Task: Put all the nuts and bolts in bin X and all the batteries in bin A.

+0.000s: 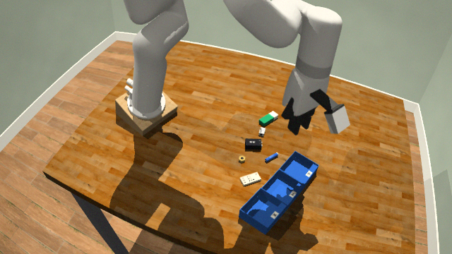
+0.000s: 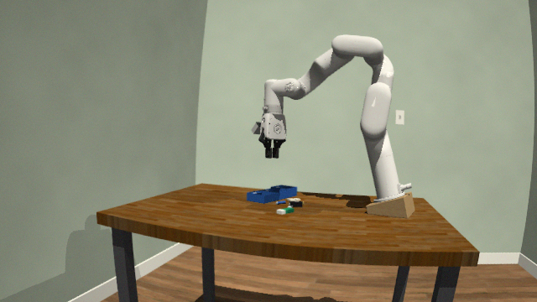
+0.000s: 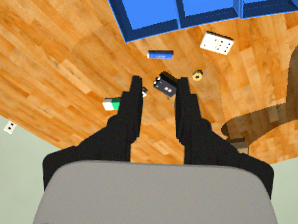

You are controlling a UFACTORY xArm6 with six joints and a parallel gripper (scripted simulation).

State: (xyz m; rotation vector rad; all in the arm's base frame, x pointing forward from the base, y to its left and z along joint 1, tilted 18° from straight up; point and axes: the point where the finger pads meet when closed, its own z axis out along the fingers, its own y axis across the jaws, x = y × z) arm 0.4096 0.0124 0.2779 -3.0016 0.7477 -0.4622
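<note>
My gripper is now 13 cm past the brass nut, 2 cm to the left of it and 19 cm above it. From my hand the other things lie so: blue bin: 1 cm ahead, 7 cm to the right, 17 cm below; then blue battery: 5 cm behind, 3 cm to the left, 19 cm below; then white domino: 8 cm behind, 7 cm to the right, 19 cm below.
</note>
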